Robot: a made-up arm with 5 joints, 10 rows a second.
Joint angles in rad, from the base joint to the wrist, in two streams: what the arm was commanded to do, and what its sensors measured. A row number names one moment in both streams.
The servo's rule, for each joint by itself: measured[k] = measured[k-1] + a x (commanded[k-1-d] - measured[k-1]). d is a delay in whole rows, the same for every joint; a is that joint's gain. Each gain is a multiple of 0.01, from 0.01 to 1. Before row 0 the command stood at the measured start. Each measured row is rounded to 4 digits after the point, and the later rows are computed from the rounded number. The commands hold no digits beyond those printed.
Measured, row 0:
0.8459, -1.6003, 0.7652, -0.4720, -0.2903
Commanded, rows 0 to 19:
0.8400, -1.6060, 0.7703, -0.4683, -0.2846
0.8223, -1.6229, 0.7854, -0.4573, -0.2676
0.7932, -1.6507, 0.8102, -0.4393, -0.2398
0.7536, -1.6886, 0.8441, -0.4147, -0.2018
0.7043, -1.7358, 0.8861, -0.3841, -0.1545
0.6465, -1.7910, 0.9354, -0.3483, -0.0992
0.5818, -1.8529, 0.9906, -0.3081, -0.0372
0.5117, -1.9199, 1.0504, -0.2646, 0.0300
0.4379, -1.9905, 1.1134, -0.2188, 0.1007
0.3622, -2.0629, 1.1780, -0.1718, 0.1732
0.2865, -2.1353, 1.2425, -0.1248, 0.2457
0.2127, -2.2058, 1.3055, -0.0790, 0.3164
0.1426, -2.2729, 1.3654, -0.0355, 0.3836
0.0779, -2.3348, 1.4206, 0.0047, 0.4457
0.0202, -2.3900, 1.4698, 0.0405, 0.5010
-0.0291, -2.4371, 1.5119, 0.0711, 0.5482
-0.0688, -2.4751, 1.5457, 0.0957, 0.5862
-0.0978, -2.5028, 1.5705, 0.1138, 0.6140
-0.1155, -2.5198, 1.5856, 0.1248, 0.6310
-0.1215, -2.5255, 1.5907, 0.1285, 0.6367
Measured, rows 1 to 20:
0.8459, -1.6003, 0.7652, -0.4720, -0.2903
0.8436, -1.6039, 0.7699, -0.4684, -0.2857
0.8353, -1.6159, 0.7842, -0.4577, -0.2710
0.8189, -1.6378, 0.8081, -0.4400, -0.2457
0.7934, -1.6698, 0.8412, -0.4157, -0.2101
0.7587, -1.7114, 0.8825, -0.3854, -0.1651
0.7149, -1.7615, 0.9312, -0.3498, -0.1117
0.6630, -1.8191, 0.9858, -0.3098, -0.0514
0.6040, -1.8826, 1.0452, -0.2664, 0.0145
0.5392, -1.9506, 1.1079, -0.2207, 0.0843
0.4702, -2.0213, 1.1724, -0.1738, 0.1563
0.3986, -2.0931, 1.2369, -0.1268, 0.2287
0.3261, -2.1641, 1.3000, -0.0809, 0.2997
0.2545, -2.2326, 1.3602, -0.0373, 0.3677
0.1856, -2.2970, 1.4158, 0.0030, 0.4309
0.1211, -2.3556, 1.4655, 0.0390, 0.4877
0.0625, -2.4069, 1.5082, 0.0698, 0.5367
0.0113, -2.4499, 1.5427, 0.0947, 0.5768
-0.0312, -2.4832, 1.5683, 0.1130, 0.6069
-0.0641, -2.5063, 1.5842, 0.1243, 0.6264
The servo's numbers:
d 1
a 0.39 0.63 0.92 0.96 0.81

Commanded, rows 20 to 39:
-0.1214, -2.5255, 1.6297, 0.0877, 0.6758
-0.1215, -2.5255, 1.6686, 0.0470, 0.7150
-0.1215, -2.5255, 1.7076, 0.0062, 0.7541
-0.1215, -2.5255, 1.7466, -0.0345, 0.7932
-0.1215, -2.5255, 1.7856, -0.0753, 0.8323
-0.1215, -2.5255, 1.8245, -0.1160, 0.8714
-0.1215, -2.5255, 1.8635, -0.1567, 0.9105
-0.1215, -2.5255, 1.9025, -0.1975, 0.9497
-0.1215, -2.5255, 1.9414, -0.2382, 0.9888
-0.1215, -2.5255, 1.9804, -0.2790, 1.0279
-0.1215, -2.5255, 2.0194, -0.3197, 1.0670
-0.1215, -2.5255, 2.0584, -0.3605, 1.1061
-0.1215, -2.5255, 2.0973, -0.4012, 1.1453
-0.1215, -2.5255, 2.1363, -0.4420, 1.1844
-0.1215, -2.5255, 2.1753, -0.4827, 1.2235
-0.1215, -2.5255, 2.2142, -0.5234, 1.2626
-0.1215, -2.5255, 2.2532, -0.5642, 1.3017
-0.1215, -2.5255, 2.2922, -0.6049, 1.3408
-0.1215, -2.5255, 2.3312, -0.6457, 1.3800
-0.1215, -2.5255, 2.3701, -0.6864, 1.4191
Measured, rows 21 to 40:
-0.0865, -2.5184, 1.5902, 0.1283, 0.6347
-0.1001, -2.5229, 1.6265, 0.0893, 0.6680
-0.1084, -2.5245, 1.6652, 0.0487, 0.7061
-0.1135, -2.5251, 1.7042, 0.0079, 0.7450
-0.1166, -2.5254, 1.7432, -0.0328, 0.7840
-0.1185, -2.5255, 1.7822, -0.0736, 0.8231
-0.1197, -2.5255, 1.8211, -0.1143, 0.8622
-0.1204, -2.5255, 1.8601, -0.1550, 0.9013
-0.1208, -2.5255, 1.8991, -0.1958, 0.9405
-0.1211, -2.5255, 1.9380, -0.2365, 0.9796
-0.1213, -2.5255, 1.9770, -0.2773, 1.0187
-0.1214, -2.5255, 2.0160, -0.3180, 1.0578
-0.1214, -2.5255, 2.0550, -0.3588, 1.0969
-0.1214, -2.5255, 2.0939, -0.3995, 1.1361
-0.1214, -2.5255, 2.1329, -0.4403, 1.1752
-0.1214, -2.5255, 2.1719, -0.4810, 1.2143
-0.1214, -2.5255, 2.2108, -0.5217, 1.2534
-0.1214, -2.5255, 2.2498, -0.5625, 1.2925
-0.1214, -2.5255, 2.2888, -0.6032, 1.3316
-0.1214, -2.5255, 2.3278, -0.6440, 1.3708

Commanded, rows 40 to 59:
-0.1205, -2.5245, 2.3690, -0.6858, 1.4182
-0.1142, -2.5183, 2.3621, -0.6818, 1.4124
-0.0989, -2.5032, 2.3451, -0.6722, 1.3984
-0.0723, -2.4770, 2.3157, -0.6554, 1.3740
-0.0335, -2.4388, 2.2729, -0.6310, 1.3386
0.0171, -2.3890, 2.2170, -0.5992, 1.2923
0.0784, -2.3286, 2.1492, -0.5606, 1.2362
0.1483, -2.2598, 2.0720, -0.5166, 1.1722
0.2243, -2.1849, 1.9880, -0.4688, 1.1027
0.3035, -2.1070, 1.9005, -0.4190, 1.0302
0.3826, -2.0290, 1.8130, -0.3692, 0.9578
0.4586, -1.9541, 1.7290, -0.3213, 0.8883
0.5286, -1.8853, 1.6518, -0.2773, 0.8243
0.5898, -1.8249, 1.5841, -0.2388, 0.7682
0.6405, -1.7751, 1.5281, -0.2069, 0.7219
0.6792, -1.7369, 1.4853, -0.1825, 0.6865
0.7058, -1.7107, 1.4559, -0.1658, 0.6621
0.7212, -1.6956, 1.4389, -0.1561, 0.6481
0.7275, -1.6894, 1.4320, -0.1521, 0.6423
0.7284, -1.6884, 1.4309, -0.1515, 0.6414
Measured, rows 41 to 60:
-0.1214, -2.5255, 2.3667, -0.6847, 1.4099
-0.1210, -2.5249, 2.3688, -0.6858, 1.4166
-0.1183, -2.5207, 2.3626, -0.6820, 1.4132
-0.1107, -2.5097, 2.3465, -0.6726, 1.4012
-0.0957, -2.4891, 2.3182, -0.6561, 1.3792
-0.0714, -2.4574, 2.2765, -0.6320, 1.3463
-0.0369, -2.4143, 2.2218, -0.6005, 1.3026
0.0081, -2.3603, 2.1550, -0.5622, 1.2488
0.0628, -2.2970, 2.0786, -0.5184, 1.1868
0.1258, -2.2264, 1.9952, -0.4708, 1.1187
0.1951, -2.1512, 1.9081, -0.4211, 1.0470
0.2682, -2.0742, 1.8206, -0.3713, 0.9747
0.3425, -1.9985, 1.7363, -0.3233, 0.9047
0.4151, -1.9272, 1.6586, -0.2791, 0.8396
0.4832, -1.8628, 1.5901, -0.2404, 0.7818
0.5445, -1.8075, 1.5331, -0.2082, 0.7333
0.5970, -1.7630, 1.4891, -0.1835, 0.6954
0.6394, -1.7301, 1.4586, -0.1665, 0.6684
0.6713, -1.7084, 1.4405, -0.1565, 0.6520
0.6932, -1.6964, 1.4327, -0.1523, 0.6441

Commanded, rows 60 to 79:
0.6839, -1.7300, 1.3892, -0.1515, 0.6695
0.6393, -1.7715, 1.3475, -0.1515, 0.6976
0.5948, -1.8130, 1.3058, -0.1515, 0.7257
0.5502, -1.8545, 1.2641, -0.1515, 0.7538
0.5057, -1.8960, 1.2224, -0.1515, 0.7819
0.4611, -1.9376, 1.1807, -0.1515, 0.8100
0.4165, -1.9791, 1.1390, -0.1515, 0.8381
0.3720, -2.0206, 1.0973, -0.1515, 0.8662
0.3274, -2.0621, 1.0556, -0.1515, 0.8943
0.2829, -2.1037, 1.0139, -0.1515, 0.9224
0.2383, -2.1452, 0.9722, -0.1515, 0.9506
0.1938, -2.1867, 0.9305, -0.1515, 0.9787
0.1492, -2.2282, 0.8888, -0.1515, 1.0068
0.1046, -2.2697, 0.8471, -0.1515, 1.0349
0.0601, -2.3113, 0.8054, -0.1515, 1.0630
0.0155, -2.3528, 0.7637, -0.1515, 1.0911
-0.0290, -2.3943, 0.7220, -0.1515, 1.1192
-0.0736, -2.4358, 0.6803, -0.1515, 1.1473
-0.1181, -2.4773, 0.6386, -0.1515, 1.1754
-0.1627, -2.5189, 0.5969, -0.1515, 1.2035
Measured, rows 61 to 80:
0.7069, -1.6914, 1.4310, -0.1515, 0.6419
0.6979, -1.7157, 1.3925, -0.1515, 0.6643
0.6750, -1.7509, 1.3511, -0.1515, 0.6913
0.6437, -1.7900, 1.3094, -0.1515, 0.7192
0.6072, -1.8306, 1.2677, -0.1515, 0.7472
0.5676, -1.8718, 1.2260, -0.1515, 0.7753
0.5261, -1.9133, 1.1843, -0.1515, 0.8034
0.4834, -1.9548, 1.1426, -0.1515, 0.8315
0.4400, -1.9963, 1.1009, -0.1515, 0.8596
0.3961, -2.0378, 1.0592, -0.1515, 0.8877
0.3520, -2.0793, 1.0175, -0.1515, 0.9158
0.3077, -2.1208, 0.9758, -0.1515, 0.9440
0.2633, -2.1623, 0.9341, -0.1515, 0.9721
0.2188, -2.2038, 0.8924, -0.1515, 1.0002
0.1743, -2.2453, 0.8507, -0.1515, 1.0283
0.1298, -2.2869, 0.8090, -0.1515, 1.0564
0.0852, -2.3284, 0.7673, -0.1515, 1.0845
0.0407, -2.3699, 0.7256, -0.1515, 1.1126
-0.0039, -2.4114, 0.6839, -0.1515, 1.1407
-0.0484, -2.4529, 0.6422, -0.1515, 1.1688

